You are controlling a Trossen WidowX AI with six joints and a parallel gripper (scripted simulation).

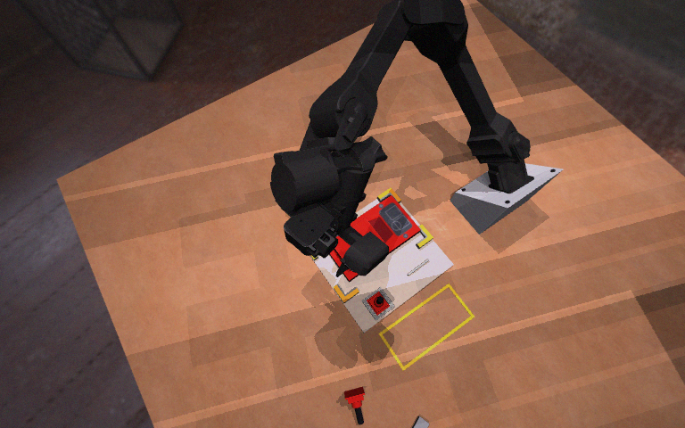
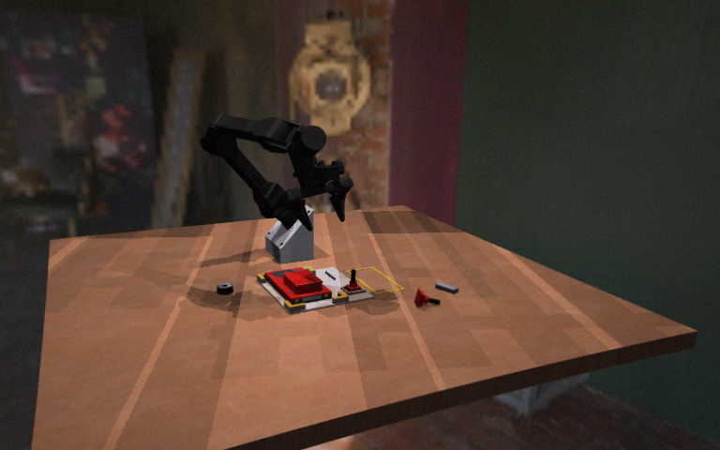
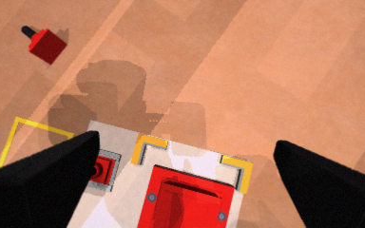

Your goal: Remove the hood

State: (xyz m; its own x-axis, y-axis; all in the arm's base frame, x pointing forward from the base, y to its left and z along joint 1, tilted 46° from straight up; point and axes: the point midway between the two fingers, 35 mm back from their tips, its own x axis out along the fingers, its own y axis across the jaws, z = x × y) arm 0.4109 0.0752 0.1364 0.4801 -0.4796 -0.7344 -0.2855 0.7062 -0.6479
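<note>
Right now the red hood is 17 cm below my gripper tip, 10 cm behind it and 3 cm to the right of it. The rest, counted from my gripper tip: black wheel: 21 cm to the right, 20 cm below, 20 cm behind.
</note>
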